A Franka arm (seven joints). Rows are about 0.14 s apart.
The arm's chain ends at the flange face. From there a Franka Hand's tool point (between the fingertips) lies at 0.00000 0.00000 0.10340 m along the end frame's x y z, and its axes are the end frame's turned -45 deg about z.
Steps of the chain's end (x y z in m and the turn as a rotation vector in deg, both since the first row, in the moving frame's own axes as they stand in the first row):
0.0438, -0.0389, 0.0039, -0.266, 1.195, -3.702
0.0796, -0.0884, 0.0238, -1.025, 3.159, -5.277
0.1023, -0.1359, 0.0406, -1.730, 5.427, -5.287
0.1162, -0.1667, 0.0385, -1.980, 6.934, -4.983
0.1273, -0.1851, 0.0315, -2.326, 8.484, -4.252
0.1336, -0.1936, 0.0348, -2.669, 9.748, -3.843
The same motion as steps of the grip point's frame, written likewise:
0.0597, 0.0053, 0.0039, -1.033, 0.657, -3.702
0.1218, -0.0010, 0.0236, -2.959, 1.509, -5.277
0.1736, -0.0149, 0.0401, -5.061, 2.614, -5.287
0.2068, -0.0247, 0.0377, -6.303, 3.503, -4.983
0.2292, -0.0274, 0.0303, -7.644, 4.354, -4.252
0.2409, -0.0270, 0.0332, -8.780, 5.006, -3.843

